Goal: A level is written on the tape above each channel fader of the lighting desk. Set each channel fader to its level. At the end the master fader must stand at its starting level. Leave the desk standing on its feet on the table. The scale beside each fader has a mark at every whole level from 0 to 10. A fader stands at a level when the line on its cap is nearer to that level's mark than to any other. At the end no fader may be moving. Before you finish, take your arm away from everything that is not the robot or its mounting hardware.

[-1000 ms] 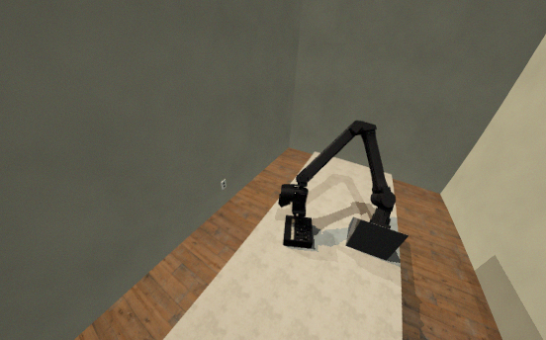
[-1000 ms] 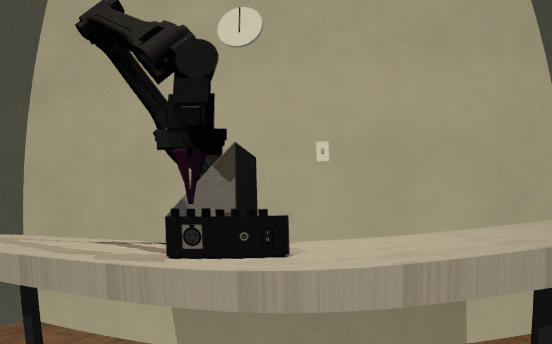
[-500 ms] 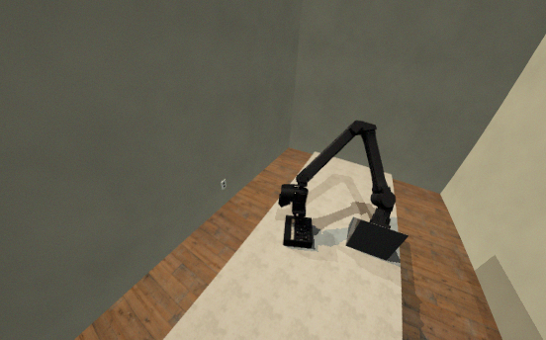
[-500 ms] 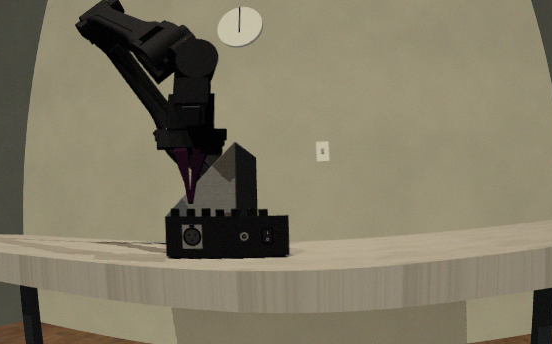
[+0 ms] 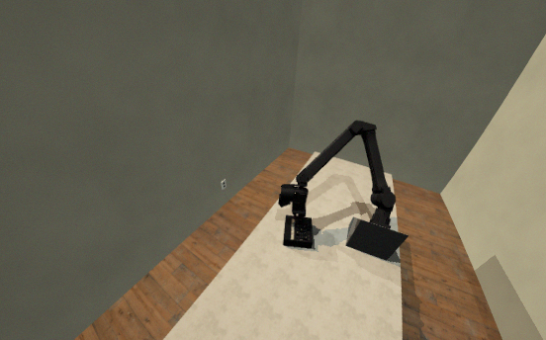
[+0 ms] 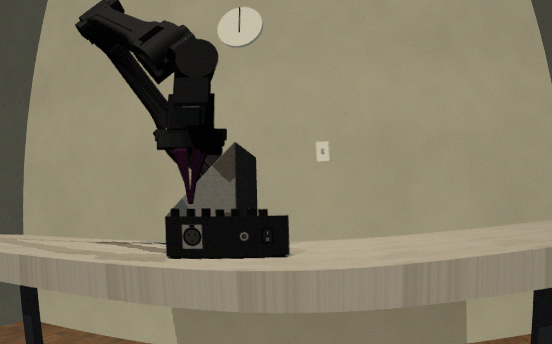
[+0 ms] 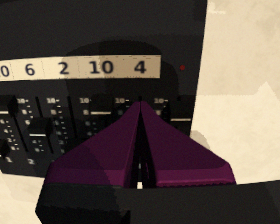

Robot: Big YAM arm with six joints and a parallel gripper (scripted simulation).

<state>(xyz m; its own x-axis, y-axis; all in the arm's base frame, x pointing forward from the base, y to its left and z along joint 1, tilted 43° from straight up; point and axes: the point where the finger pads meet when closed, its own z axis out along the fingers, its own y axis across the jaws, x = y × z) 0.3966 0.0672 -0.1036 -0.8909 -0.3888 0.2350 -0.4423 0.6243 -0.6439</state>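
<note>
Now: the channel 6 fader 1 cm behind my hand, 1 cm to the right of it and 2 cm below it. From my hand the other things lie so: master fader: 3 cm to the right, 2 cm below; channel 5 fader: 1 cm behind, 2 cm to the left, 2 cm below; channel 4 fader: 6 cm behind, 2 cm to the left, 2 cm below.
</note>
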